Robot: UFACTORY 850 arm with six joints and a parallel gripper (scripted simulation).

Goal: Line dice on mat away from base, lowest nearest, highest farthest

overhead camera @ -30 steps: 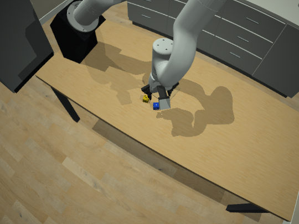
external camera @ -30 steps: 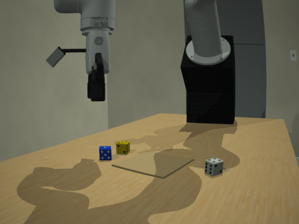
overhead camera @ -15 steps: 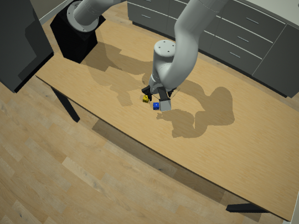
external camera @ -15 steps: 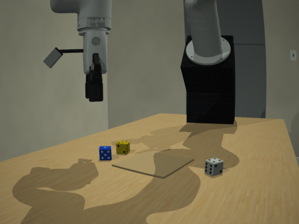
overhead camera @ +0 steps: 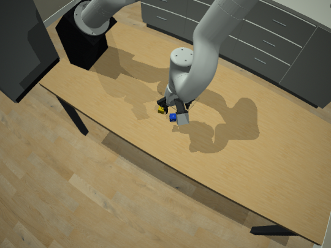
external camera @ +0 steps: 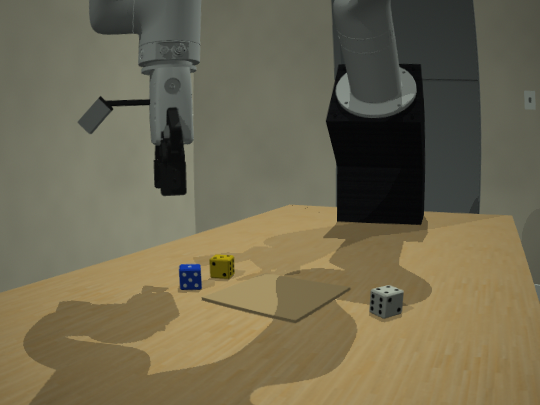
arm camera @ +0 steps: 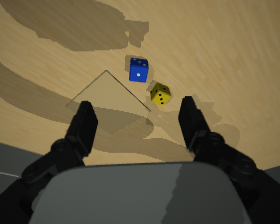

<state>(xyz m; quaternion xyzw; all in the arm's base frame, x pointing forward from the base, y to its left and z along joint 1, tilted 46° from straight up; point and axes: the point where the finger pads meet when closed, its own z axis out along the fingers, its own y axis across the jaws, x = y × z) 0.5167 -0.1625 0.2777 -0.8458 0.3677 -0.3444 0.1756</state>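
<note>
The blue die lies 13 cm below my hand, 2 cm to the left of it and 2 cm behind it. Round my hand: white die: 29 cm to the left, 13 cm below, 2 cm behind; then tan mat: 14 cm to the left, 14 cm below, 4 cm behind; then yellow die: 13 cm below, 9 cm behind, 3 cm to the left.
</note>
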